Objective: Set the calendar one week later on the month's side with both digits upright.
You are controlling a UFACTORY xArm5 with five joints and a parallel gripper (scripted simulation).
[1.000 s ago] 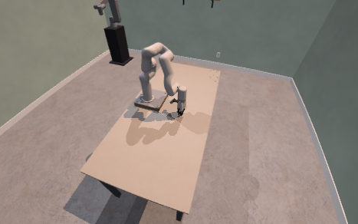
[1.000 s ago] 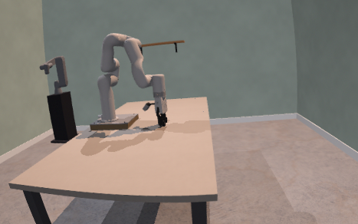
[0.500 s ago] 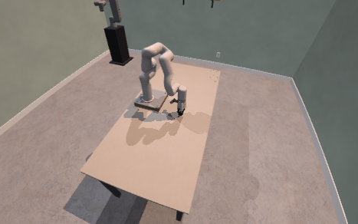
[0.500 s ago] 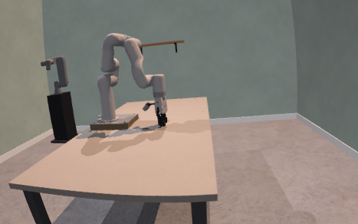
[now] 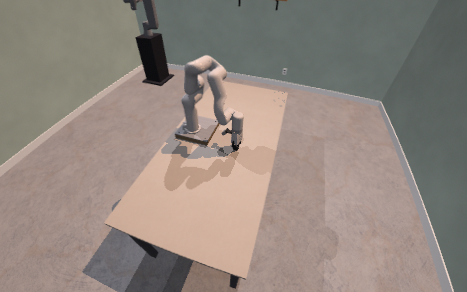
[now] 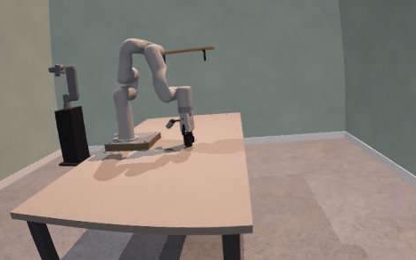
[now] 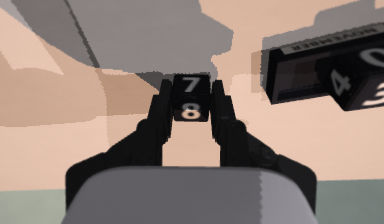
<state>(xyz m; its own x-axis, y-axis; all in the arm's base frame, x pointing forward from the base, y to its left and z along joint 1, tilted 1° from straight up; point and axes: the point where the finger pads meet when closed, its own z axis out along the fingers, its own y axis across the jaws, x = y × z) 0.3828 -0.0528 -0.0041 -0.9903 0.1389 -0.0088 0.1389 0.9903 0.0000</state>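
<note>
Now: hand 1 cm past the black calendar tray, 10 cm to the right of it and 2 cm above it. From my hand the other things lie so: black cube 1 cm below.
</note>
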